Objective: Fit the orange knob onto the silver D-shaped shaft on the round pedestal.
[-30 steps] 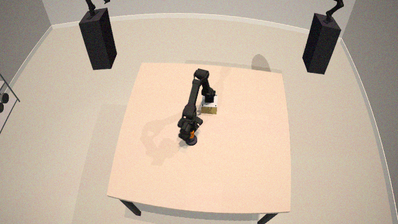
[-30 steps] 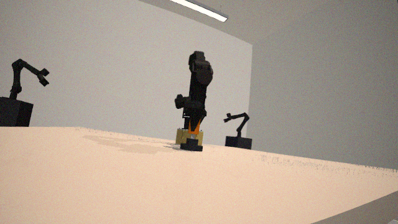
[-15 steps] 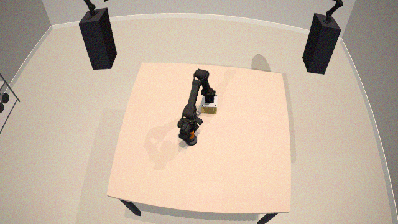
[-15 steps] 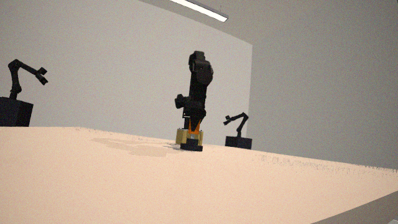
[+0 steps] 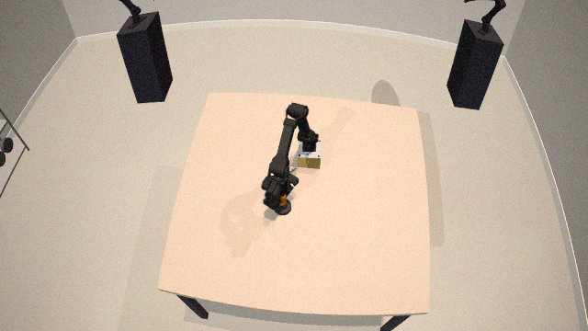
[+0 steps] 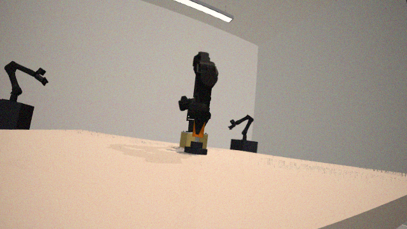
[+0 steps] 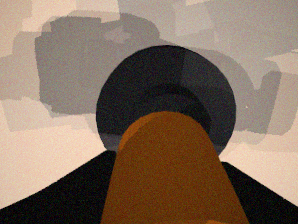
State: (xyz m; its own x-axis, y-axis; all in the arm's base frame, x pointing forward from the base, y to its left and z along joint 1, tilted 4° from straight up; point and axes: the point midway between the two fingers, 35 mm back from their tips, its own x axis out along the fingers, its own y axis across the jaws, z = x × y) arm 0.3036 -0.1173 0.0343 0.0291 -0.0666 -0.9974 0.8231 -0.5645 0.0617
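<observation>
My gripper tip is 4 cm above the round pedestal. Round my gripper tip: orange knob: 3 cm above.
</observation>
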